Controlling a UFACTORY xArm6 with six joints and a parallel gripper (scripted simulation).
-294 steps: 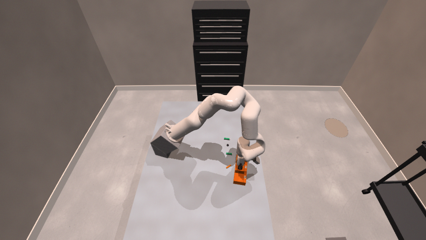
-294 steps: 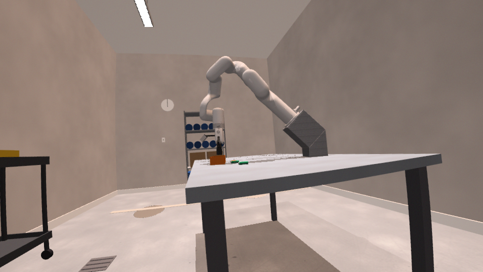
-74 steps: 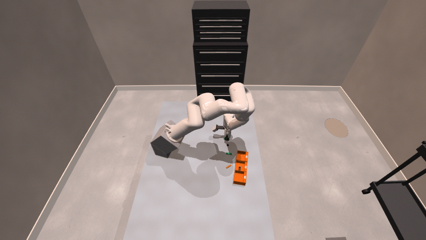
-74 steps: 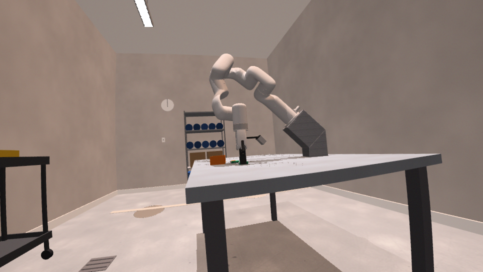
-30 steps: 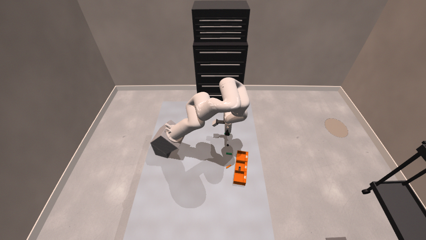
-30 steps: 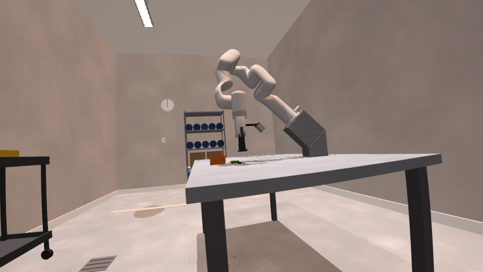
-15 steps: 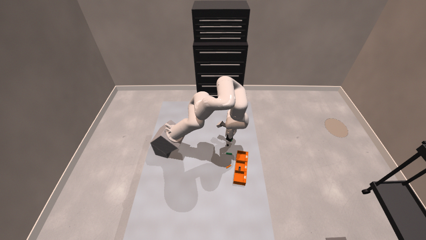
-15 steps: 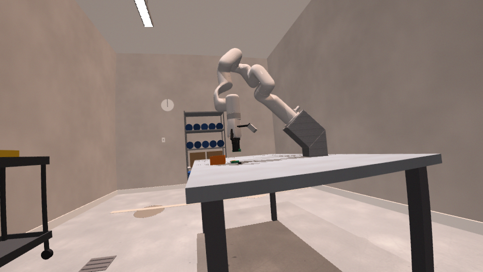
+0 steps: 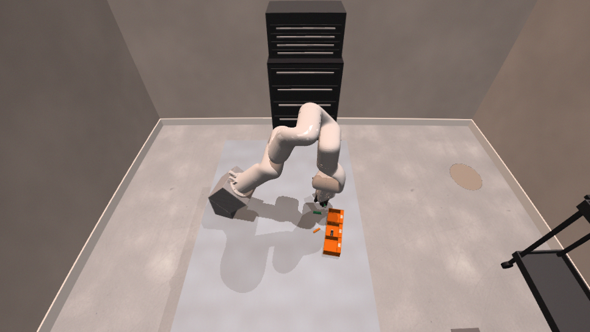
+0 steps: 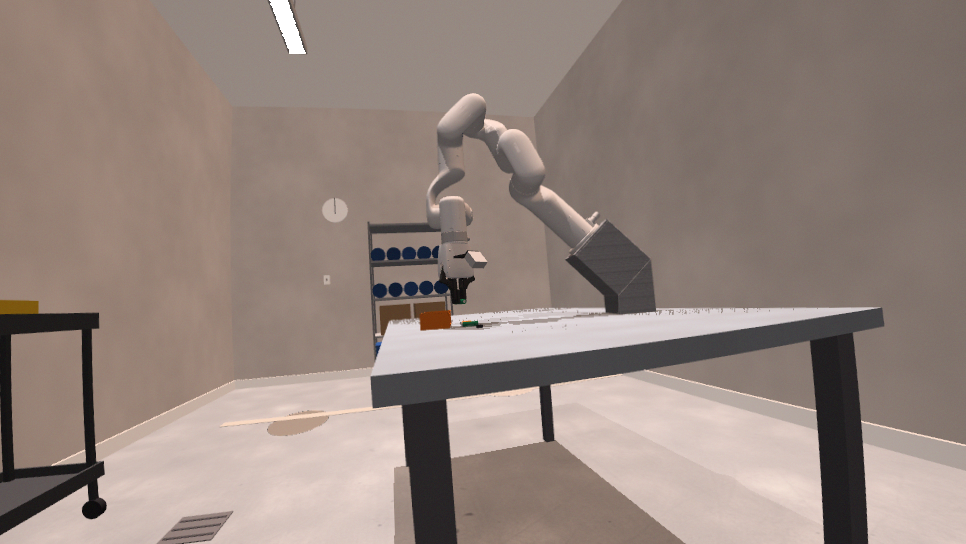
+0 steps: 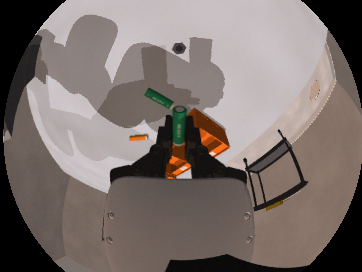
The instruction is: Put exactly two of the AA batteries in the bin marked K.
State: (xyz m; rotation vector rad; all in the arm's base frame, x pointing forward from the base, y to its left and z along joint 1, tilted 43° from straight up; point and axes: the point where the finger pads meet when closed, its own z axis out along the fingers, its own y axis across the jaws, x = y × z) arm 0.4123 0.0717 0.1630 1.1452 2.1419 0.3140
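Now: hand 130 mm to the left of the orange bin row, 70 mm short of it and 70 mm above it. Round my hand: dark AA battery (150 mm to the right, 80 mm below, 60 mm ahead); small orange piece (130 mm to the right, 80 mm below, 20 mm behind).
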